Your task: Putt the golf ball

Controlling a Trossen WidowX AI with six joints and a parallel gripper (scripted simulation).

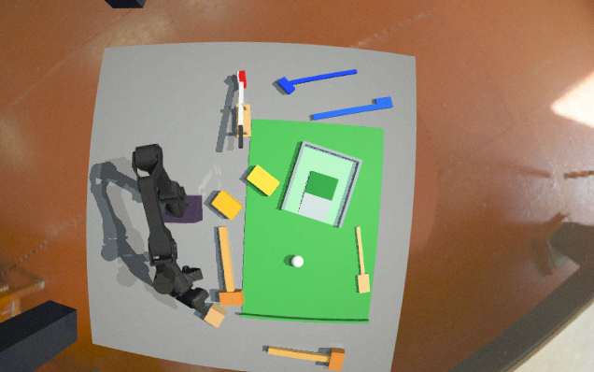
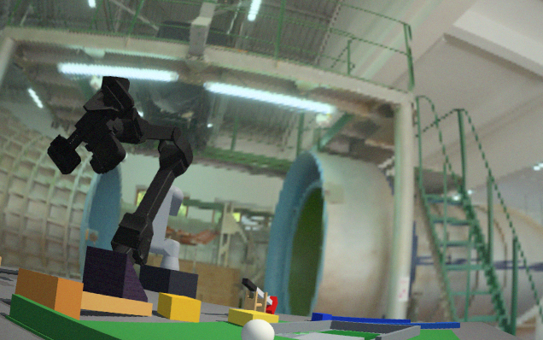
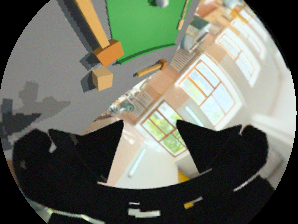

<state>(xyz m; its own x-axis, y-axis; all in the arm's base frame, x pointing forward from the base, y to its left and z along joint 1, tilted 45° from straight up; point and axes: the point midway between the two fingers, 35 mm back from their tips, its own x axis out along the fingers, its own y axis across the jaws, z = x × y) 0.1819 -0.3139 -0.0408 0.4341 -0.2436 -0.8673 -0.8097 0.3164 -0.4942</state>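
Right now the wooden stand is 1 cm ahead of my gripper tip, 63 cm to the left of it and 24 cm below it. From my gripper tip the other things lie so: white golf ball (28 cm ahead, 17 cm to the left, 25 cm below); then tan block (1 cm ahead, 10 cm to the right, 24 cm below); then green mat (31 cm ahead, 30 cm to the left, 27 cm below).
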